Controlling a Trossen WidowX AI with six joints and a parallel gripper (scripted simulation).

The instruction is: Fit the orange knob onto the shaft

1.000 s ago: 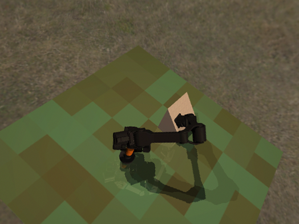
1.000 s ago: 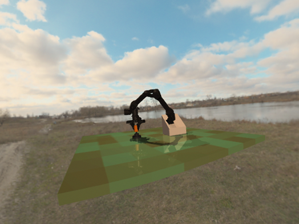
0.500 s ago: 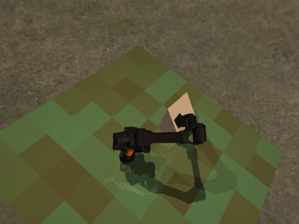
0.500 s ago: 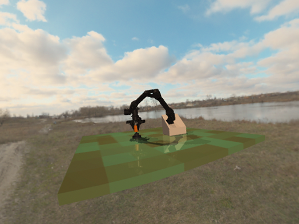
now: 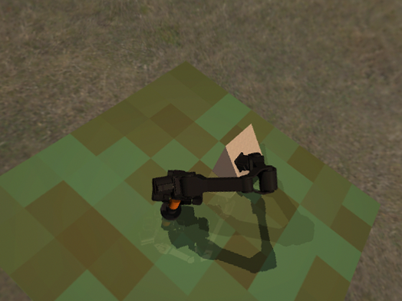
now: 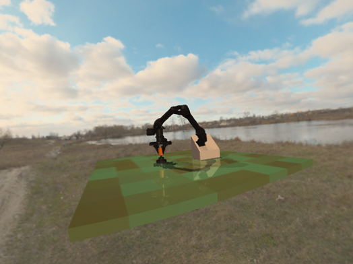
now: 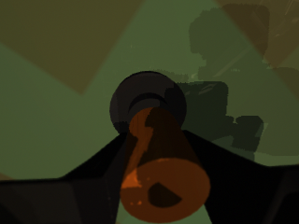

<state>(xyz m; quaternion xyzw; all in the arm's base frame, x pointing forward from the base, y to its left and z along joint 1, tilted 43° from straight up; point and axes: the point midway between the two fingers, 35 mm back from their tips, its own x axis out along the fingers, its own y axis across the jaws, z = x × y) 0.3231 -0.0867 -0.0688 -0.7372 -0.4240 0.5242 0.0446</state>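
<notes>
The orange knob lies 20 mm above my gripper tip. The rest, counted from my gripper tip: dark round pedestal: 40 mm below.
</notes>
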